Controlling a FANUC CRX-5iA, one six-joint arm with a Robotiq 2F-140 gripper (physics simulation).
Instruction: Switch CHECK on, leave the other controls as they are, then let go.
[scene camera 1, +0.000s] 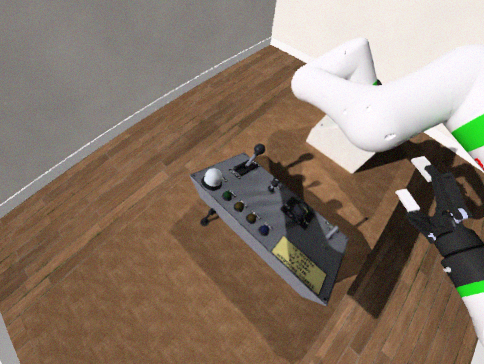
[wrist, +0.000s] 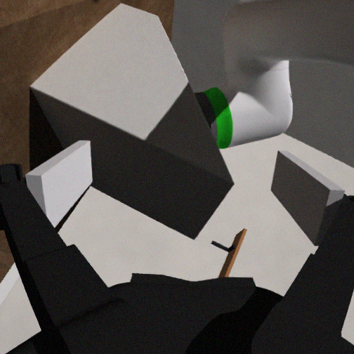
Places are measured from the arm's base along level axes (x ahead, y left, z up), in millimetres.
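Where they show: gripper, fingertip midpoint: (scene camera 1: 408, 176).
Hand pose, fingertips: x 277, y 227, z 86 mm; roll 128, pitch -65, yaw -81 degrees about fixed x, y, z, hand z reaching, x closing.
Note:
Things, the pixels of their top centre, and the offset from my fingertips. "*": a spot on its surface instead.
- ball-topped lever at its top centre: (scene camera 1: 260, 145) 115 mm down, 150 mm ahead, 399 mm right
- white dome at a spot on its surface: (scene camera 1: 213, 177) * 63 mm down, 360 mm ahead, 396 mm right
- small dark toggle at a spot on its surface: (scene camera 1: 273, 185) * 154 mm down, 215 mm ahead, 275 mm right
- black raised control at a spot on its surface: (scene camera 1: 298, 212) * 160 mm down, 228 mm ahead, 158 mm right
- pale lever at a spot on its surface: (scene camera 1: 332, 231) * 162 mm down, 199 mm ahead, 41 mm right
- yellow plate at a spot on its surface: (scene camera 1: 300, 265) * 106 mm down, 362 mm ahead, 67 mm right
The grey control panel (scene camera 1: 250, 187) stands tilted at the middle of the scene view. It carries a ball-topped lever (scene camera 1: 259, 149), a white dome (scene camera 1: 213, 177), a small dark toggle (scene camera 1: 273, 185), a black raised control (scene camera 1: 298, 212), a pale lever (scene camera 1: 332, 231) and a row of round green, amber and blue parts. A yellow plate (scene camera 1: 300, 265) has text too small to read. I cannot tell which control is CHECK or how it is set. My gripper (scene camera 1: 414, 184) (wrist: 183, 165) is wide open and empty, to the right of the panel and apart from it. The panel does not show in the wrist view.
A pale block (scene camera 1: 342, 145) stands behind the panel, under the white arm (scene camera 1: 395, 110). In the wrist view a large pale box (wrist: 110, 70) lies beyond the fingers, with a thin orange-brown piece (wrist: 235, 255) nearer. A grey wall (scene camera 1: 125, 60) rises at the back left.

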